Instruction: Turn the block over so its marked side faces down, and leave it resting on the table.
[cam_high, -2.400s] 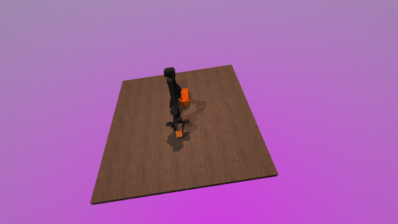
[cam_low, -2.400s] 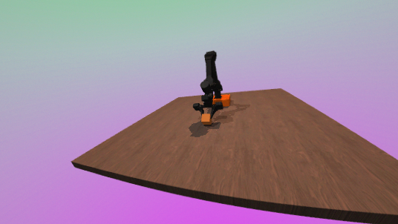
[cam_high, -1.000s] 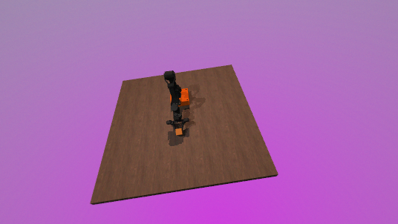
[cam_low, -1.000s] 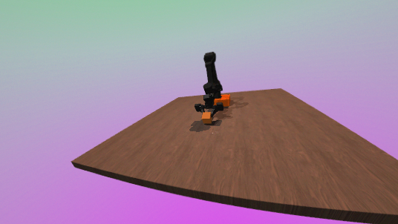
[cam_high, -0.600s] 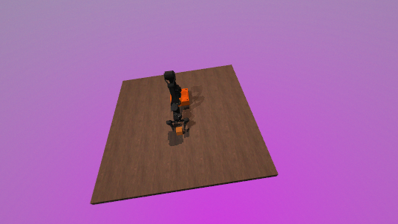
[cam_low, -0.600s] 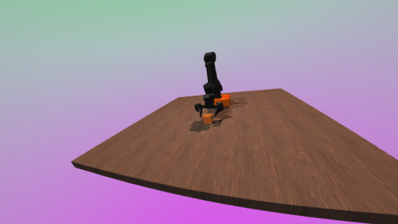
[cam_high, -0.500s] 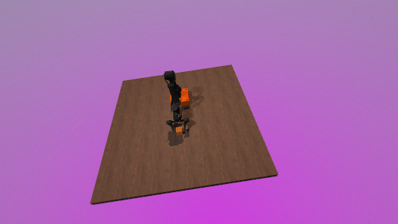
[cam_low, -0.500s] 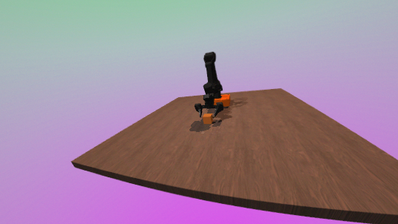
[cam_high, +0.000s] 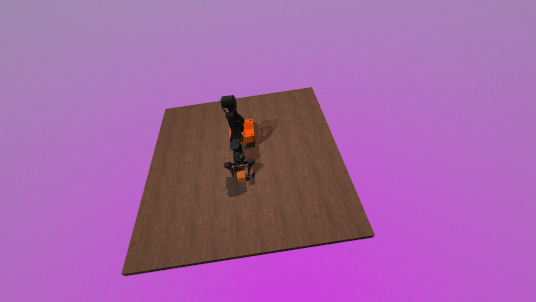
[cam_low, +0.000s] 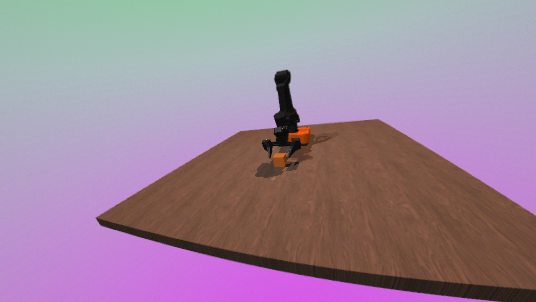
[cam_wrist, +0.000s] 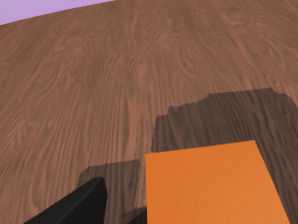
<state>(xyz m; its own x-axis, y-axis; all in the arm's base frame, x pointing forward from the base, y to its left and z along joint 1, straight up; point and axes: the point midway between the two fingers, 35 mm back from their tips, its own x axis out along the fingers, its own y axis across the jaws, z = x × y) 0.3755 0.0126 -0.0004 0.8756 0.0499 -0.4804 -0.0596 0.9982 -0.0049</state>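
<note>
Now: the orange block 3 cm behind my gripper tip and 2 cm below it.
</note>
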